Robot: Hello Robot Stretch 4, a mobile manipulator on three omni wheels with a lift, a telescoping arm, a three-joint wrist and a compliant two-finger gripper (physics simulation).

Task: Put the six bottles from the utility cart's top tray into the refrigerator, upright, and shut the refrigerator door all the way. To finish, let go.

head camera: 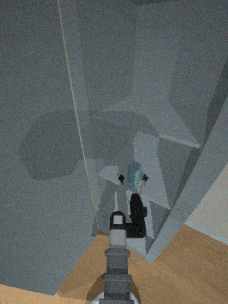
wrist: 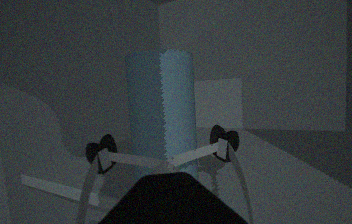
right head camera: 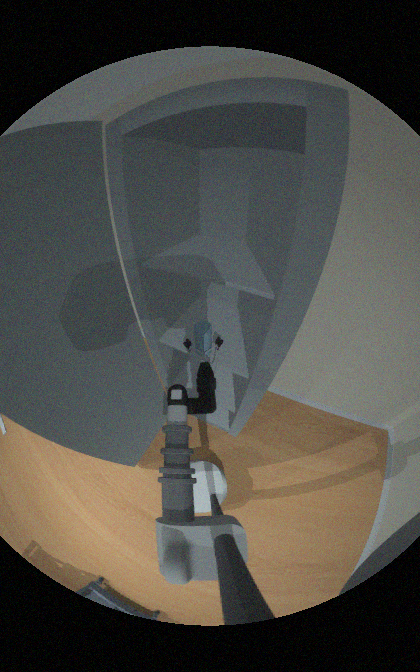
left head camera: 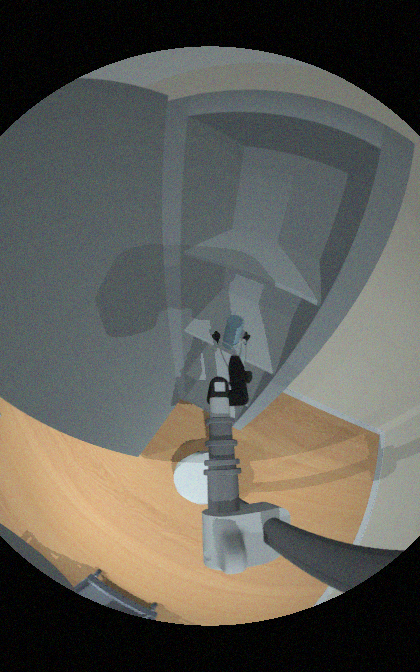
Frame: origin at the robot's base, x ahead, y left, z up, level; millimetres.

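Seen in the pictures: robot's base, origin of the base link: (right head camera: 198,484) (left head camera: 201,476).
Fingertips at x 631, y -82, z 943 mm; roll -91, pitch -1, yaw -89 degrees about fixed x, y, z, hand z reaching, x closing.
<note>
Offsets run from my fingertips to a thing's middle. "spot": to the spot under its first point.
A blue bottle {dy -1, dx -26, dz +26 mm} (head camera: 134,173) (left head camera: 233,331) (right head camera: 202,336) (wrist: 162,100) stands upright inside the refrigerator, on a lower level. My gripper (head camera: 133,178) (left head camera: 231,337) (right head camera: 203,343) (wrist: 163,142) is open around the bottle; in the wrist view there is a gap on both sides between the fingertips and the bottle. The bottle's foot is hidden behind the gripper body in the wrist view. The refrigerator (left head camera: 395,165) (right head camera: 327,165) stands open, with its door (head camera: 35,210) (left head camera: 75,200) (right head camera: 45,200) swung out at the left. The other bottles cannot be made out.
A refrigerator shelf {spot: dy -117, dx -141, dz +341 mm} (left head camera: 295,290) (right head camera: 250,289) lies above and behind the gripper. The arm passes between the door and the right side wall. A wall (left head camera: 375,320) (right head camera: 380,300) stands at the right. Part of a dark grey frame (left head camera: 117,597) (right head camera: 115,600) shows at the lower left.
</note>
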